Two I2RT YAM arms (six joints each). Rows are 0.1 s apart.
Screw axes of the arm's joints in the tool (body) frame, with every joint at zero. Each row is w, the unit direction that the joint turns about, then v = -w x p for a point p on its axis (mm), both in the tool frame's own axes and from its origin. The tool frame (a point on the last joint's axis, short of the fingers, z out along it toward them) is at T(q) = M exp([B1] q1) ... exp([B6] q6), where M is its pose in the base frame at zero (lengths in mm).
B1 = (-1, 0, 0, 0, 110.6, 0)
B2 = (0, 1, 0, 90.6, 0, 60)
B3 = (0, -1, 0, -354.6, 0, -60)
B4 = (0, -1, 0, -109.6, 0, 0)
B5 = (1, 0, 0, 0, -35.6, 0)
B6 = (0, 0, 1, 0, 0, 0)
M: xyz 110.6 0 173.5 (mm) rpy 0 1.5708 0 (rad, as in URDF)
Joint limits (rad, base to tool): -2.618..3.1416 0..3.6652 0..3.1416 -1.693..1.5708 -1.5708..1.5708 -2.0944..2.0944
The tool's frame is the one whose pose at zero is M.
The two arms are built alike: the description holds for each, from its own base.
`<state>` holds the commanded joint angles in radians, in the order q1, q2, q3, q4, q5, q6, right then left.
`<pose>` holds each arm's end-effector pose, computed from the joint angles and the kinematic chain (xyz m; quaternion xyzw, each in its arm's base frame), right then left.
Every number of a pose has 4 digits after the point. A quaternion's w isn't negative.
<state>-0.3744 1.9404 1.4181 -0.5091 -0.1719 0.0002 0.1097 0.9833 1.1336 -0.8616 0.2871 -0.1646</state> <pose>0.3872 -0.1456 0.1959 0.1563 0.9478 0.0319 0.2762 0.1888 0.0107 0.3586 -0.0640 0.8994 -0.1413 0.4086</pose>
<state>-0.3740 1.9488 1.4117 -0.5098 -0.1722 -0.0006 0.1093 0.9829 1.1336 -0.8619 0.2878 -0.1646</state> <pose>0.3869 -0.1453 0.1906 0.1567 0.9497 0.0336 0.2690 0.1887 0.0105 0.3587 -0.0636 0.8994 -0.1417 0.4086</pose>
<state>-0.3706 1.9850 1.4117 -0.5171 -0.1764 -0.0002 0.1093 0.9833 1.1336 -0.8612 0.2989 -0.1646</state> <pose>0.3891 -0.1445 0.1760 0.1576 0.9548 0.0404 0.2487 0.1888 0.0102 0.3588 -0.0612 0.8989 -0.1467 0.4083</pose>
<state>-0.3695 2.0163 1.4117 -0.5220 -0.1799 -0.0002 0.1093 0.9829 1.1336 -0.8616 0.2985 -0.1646</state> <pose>0.3905 -0.1444 0.1634 0.1589 0.9586 0.0458 0.2318 0.1887 0.0102 0.3588 -0.0613 0.8989 -0.1465 0.4083</pose>
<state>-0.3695 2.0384 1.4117 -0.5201 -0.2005 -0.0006 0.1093 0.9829 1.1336 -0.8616 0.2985 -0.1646</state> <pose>0.3918 -0.1441 0.1548 0.1577 0.9601 0.0576 0.2238 0.1887 0.0102 0.3588 -0.0613 0.8989 -0.1465 0.4083</pose>
